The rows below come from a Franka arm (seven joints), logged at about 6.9 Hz.
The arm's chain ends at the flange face. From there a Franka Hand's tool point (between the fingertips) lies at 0.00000 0.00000 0.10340 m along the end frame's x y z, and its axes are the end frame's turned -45 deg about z.
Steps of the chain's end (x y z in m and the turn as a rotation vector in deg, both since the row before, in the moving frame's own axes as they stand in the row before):
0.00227 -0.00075 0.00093 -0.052 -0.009 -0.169
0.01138 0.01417 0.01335 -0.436 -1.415 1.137
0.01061 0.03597 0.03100 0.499 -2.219 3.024
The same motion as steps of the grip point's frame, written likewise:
0.00206 0.00113 0.00093 -0.030 -0.043 -0.169
-0.00432 0.01679 0.01332 0.692 -1.309 1.137
-0.02003 0.02941 0.03092 1.922 -1.216 3.024

